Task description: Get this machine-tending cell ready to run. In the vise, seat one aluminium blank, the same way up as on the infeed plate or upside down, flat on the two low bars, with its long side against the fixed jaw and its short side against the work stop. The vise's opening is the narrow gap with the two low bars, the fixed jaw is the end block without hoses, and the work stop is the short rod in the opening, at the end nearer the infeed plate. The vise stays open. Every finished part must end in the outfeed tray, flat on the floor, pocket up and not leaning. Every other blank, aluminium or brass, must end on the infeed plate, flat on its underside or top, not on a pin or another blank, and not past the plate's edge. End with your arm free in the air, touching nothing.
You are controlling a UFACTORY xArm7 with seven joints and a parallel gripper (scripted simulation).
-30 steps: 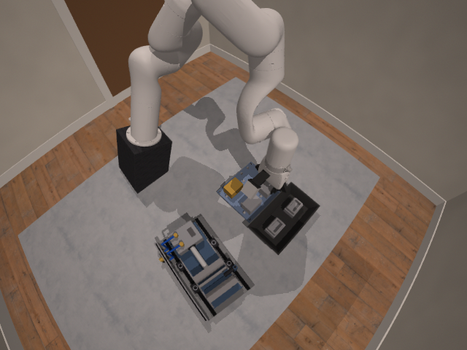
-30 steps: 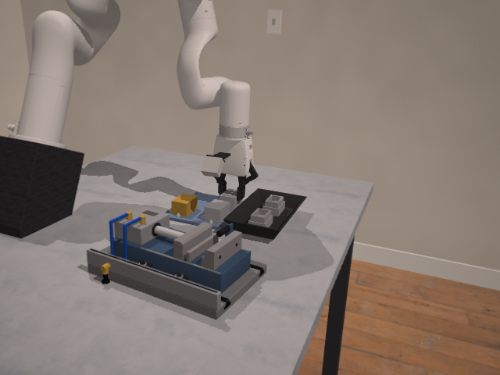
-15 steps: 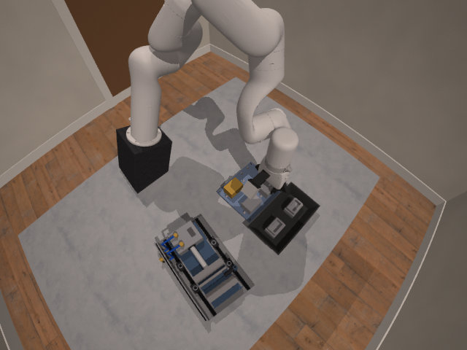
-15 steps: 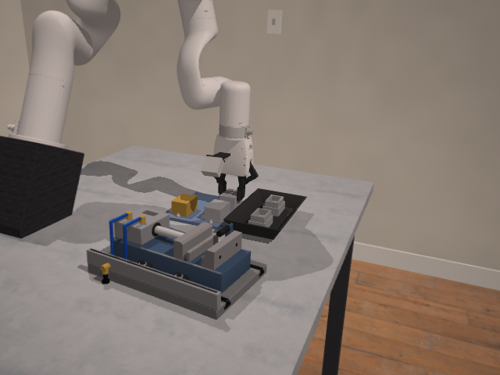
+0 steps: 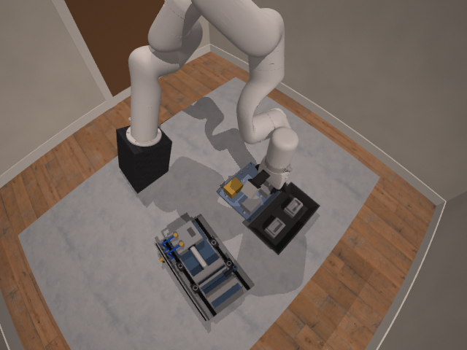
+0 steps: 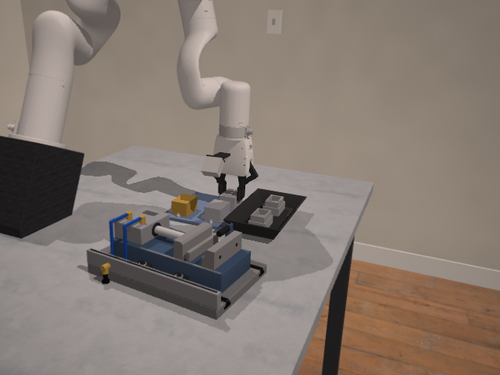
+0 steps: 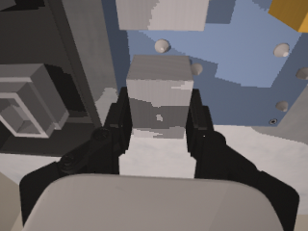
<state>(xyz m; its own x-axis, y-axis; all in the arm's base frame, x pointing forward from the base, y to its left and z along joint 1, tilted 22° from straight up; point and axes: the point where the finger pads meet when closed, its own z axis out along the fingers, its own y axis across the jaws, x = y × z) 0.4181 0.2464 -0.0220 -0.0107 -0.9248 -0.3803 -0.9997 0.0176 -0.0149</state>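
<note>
My hand is 2 cm short of the piston rod, 35 cm to the left of it and 3 cm below it. Also, from my hand: grey rail 2 cm ahead, 45 cm to the right, 1 cm below; then vise bed 4 cm ahead, 35 cm to the right, 1 cm below; then brass blank 9 cm behind, 9 cm to the right, 2 cm below.
</note>
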